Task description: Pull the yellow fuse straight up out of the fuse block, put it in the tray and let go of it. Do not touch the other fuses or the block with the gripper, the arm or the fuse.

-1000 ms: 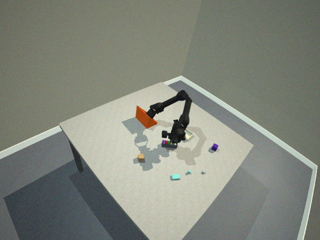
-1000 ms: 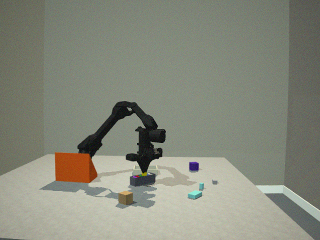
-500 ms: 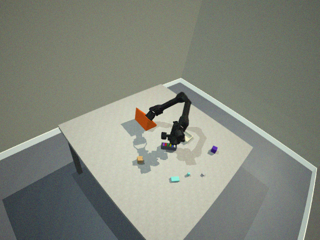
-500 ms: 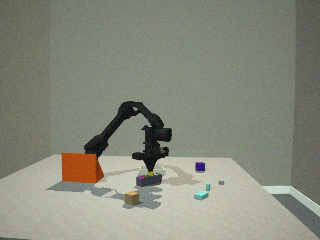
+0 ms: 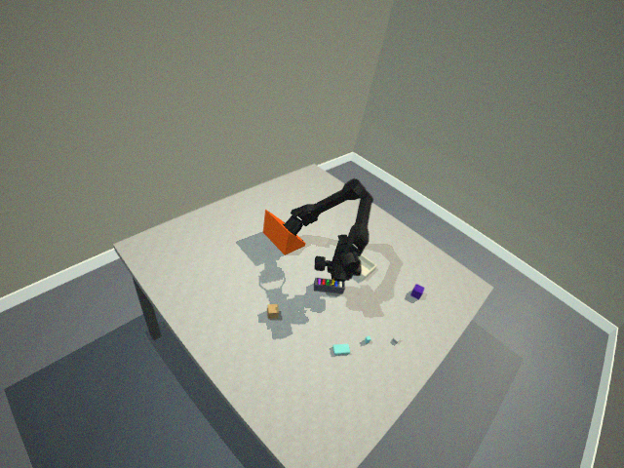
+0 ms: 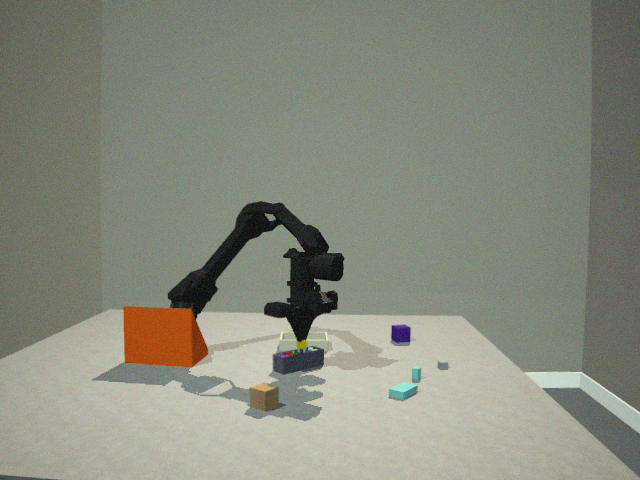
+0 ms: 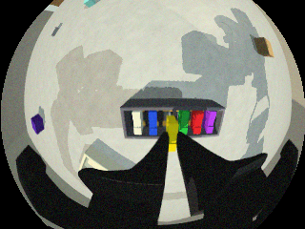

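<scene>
Right now my gripper tip is 200 mm to the right of the cream tray, 60 mm above it and 10 mm past it. The rest, counted from my gripper tip: yellow fuse 10 mm below; small cyan block 270 mm ahead, 70 mm to the right, 50 mm below; tan cube 280 mm to the right, 50 mm behind, 40 mm below.
</scene>
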